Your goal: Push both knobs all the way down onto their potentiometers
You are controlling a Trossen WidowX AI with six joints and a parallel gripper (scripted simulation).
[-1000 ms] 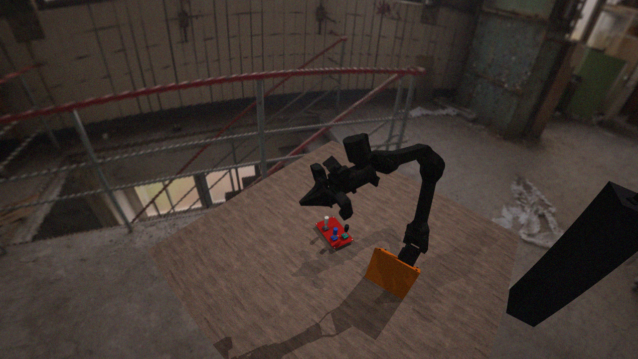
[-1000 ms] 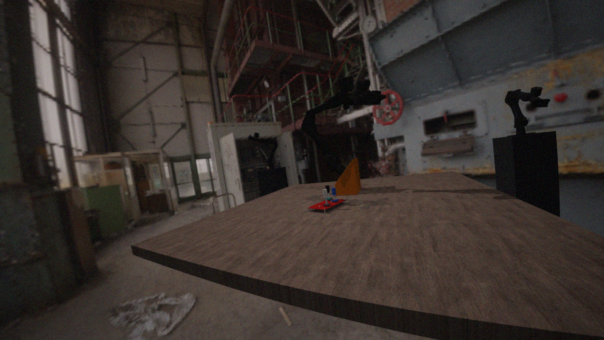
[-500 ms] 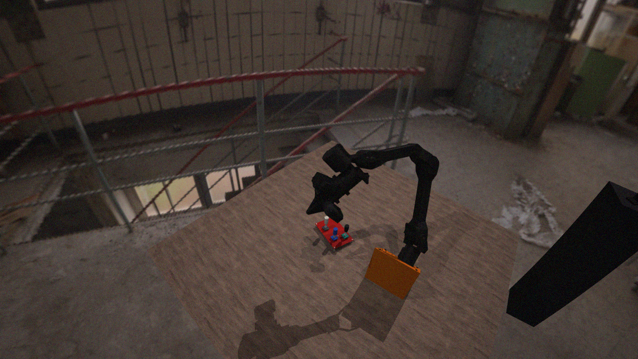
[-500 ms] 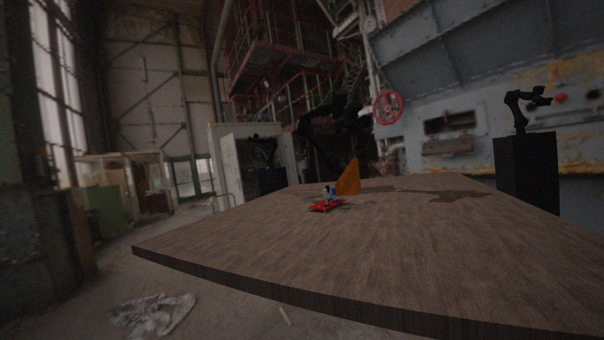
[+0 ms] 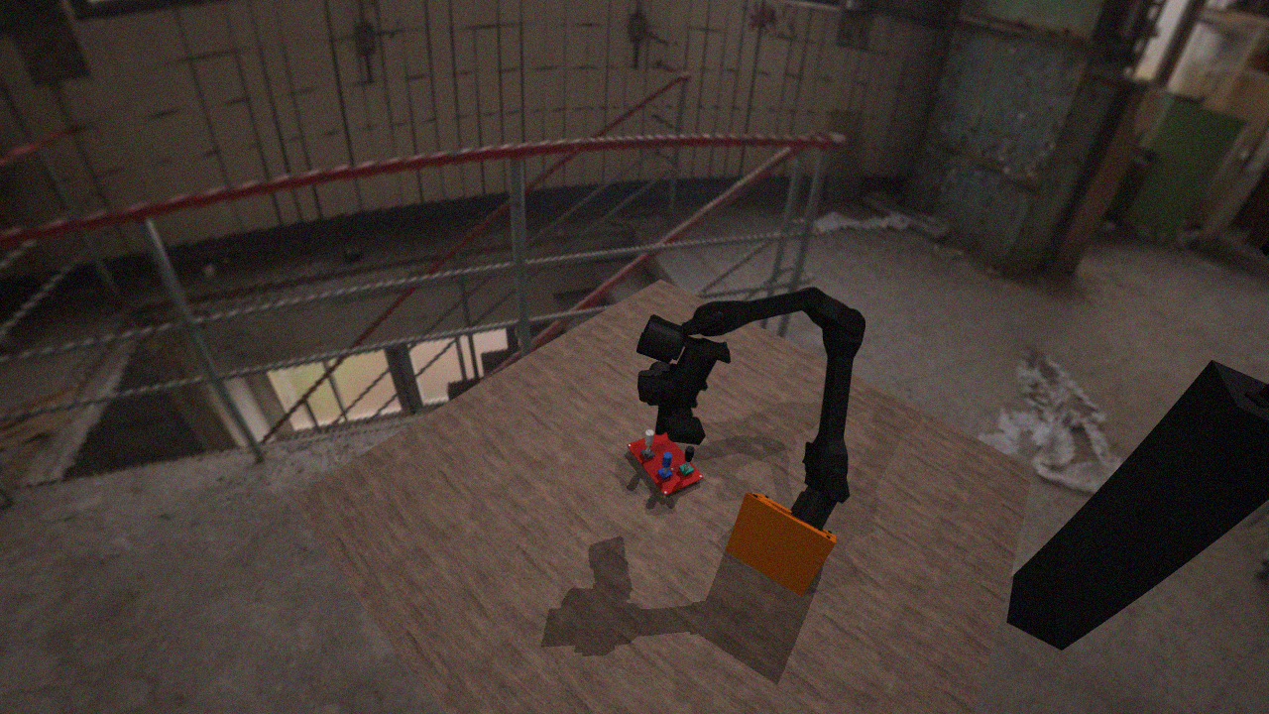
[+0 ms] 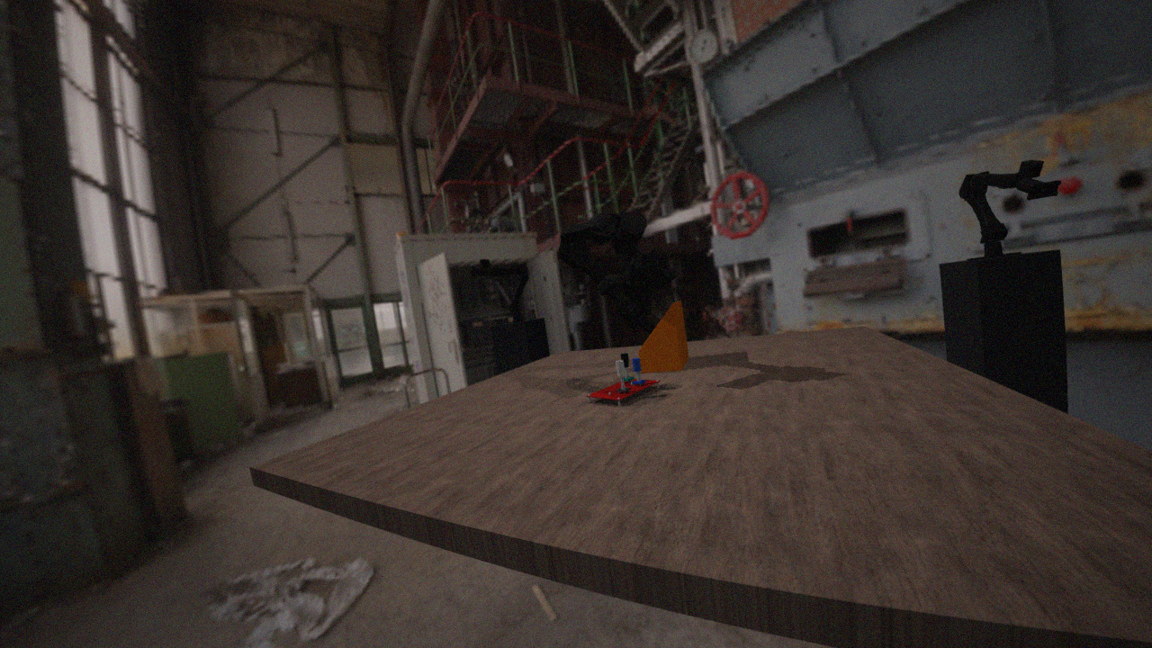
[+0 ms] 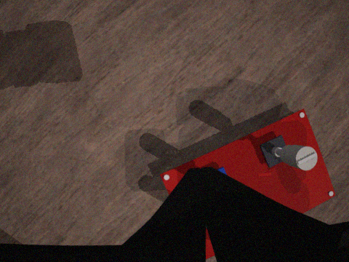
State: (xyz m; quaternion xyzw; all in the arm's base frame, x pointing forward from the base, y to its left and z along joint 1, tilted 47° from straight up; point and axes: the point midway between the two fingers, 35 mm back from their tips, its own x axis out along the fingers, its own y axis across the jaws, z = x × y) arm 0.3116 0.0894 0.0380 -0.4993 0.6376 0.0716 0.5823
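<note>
The black knob is 110 mm below my gripper tip, 80 mm to the right of it and 30 mm behind it. Round my gripper tip: pale knob: 110 mm below, 70 mm to the right, 60 mm ahead; green potentiometer: 130 mm below, 80 mm to the right, 30 mm behind.
</note>
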